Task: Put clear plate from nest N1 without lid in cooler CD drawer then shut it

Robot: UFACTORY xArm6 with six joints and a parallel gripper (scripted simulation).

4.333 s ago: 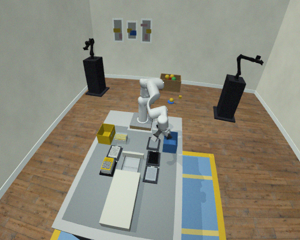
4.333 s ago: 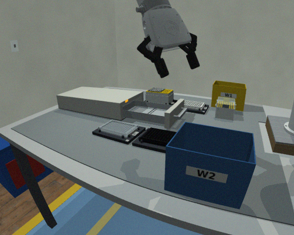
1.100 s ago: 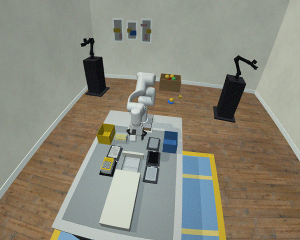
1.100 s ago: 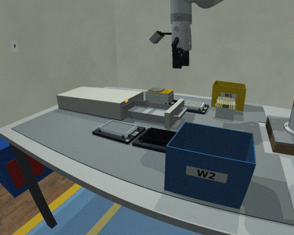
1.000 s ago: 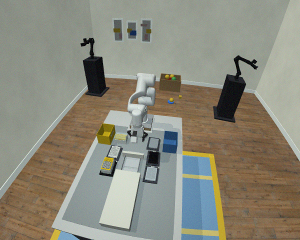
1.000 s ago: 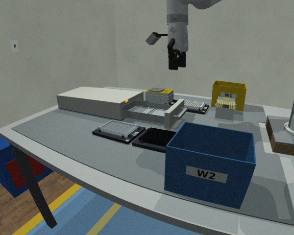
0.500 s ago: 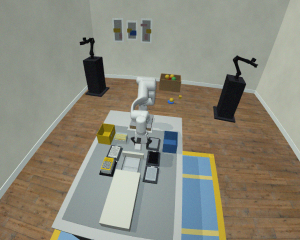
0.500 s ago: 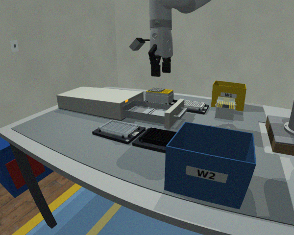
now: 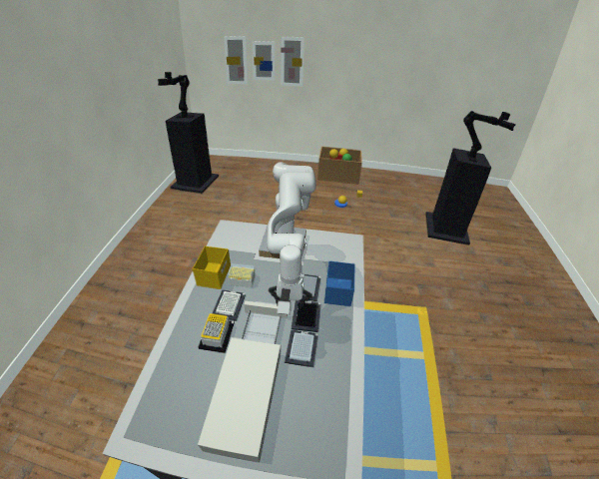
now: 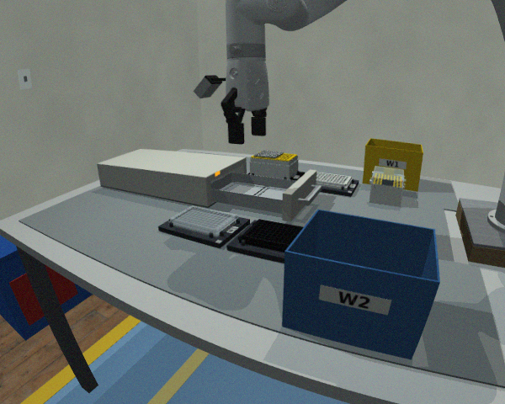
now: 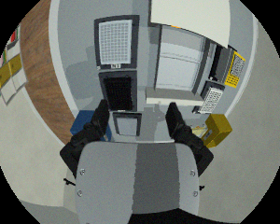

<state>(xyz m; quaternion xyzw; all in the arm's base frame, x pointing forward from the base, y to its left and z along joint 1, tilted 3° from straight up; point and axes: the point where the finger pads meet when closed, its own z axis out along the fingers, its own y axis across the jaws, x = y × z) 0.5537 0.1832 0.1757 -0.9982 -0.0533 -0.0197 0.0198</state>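
My hand is 70 mm short of the clear plate, 70 mm to the right of it and 180 mm above it. The rest, counted from my hand: black plate 100 mm behind, 50 mm to the left, 180 mm below; drawer 40 mm ahead, 120 mm to the right, 170 mm below; nest 70 mm ahead, 80 mm to the left, 190 mm below.
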